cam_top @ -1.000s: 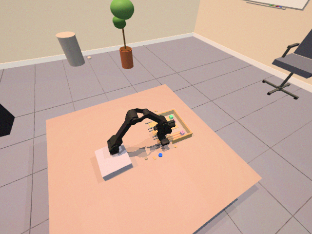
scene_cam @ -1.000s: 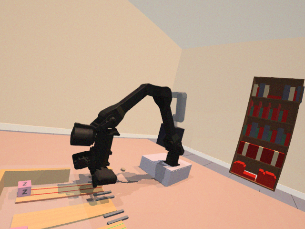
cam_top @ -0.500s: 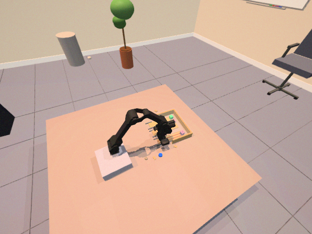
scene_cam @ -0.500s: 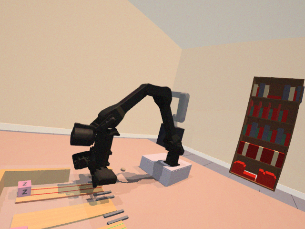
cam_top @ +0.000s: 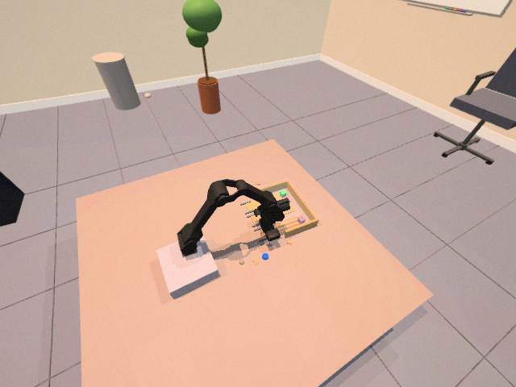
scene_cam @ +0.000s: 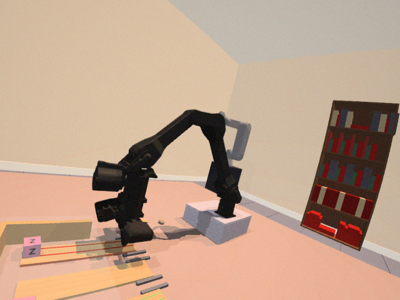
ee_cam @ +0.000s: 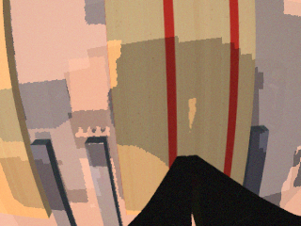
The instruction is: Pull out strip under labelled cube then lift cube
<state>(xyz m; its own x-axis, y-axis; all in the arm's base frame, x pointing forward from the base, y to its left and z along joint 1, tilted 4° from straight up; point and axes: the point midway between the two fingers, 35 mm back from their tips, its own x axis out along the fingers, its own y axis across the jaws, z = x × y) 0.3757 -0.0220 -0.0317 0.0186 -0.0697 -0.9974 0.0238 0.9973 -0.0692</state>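
My gripper tip is now 10 cm short of the strip. Also, from my gripper tip: blue disc: 12 cm to the right, 6 cm behind.
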